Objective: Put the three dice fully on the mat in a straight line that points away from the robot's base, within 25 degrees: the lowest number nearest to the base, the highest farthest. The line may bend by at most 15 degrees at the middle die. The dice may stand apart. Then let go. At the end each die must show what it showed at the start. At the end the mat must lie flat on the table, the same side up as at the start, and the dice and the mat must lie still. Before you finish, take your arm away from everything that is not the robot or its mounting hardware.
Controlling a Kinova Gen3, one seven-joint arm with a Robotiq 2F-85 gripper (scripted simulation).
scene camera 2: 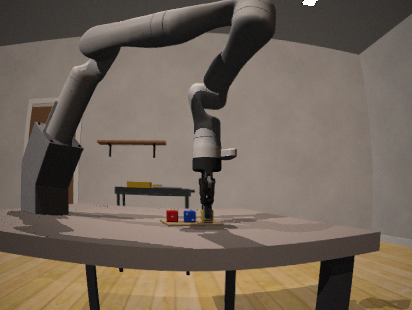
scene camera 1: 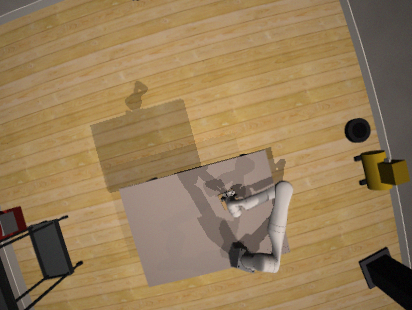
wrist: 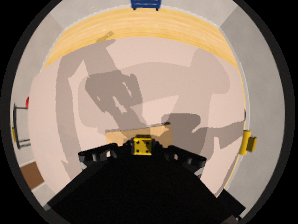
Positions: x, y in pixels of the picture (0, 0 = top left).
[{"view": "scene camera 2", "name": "my gripper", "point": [206, 219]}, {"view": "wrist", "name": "my gripper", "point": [143, 143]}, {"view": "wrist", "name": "tan mat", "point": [163, 134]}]
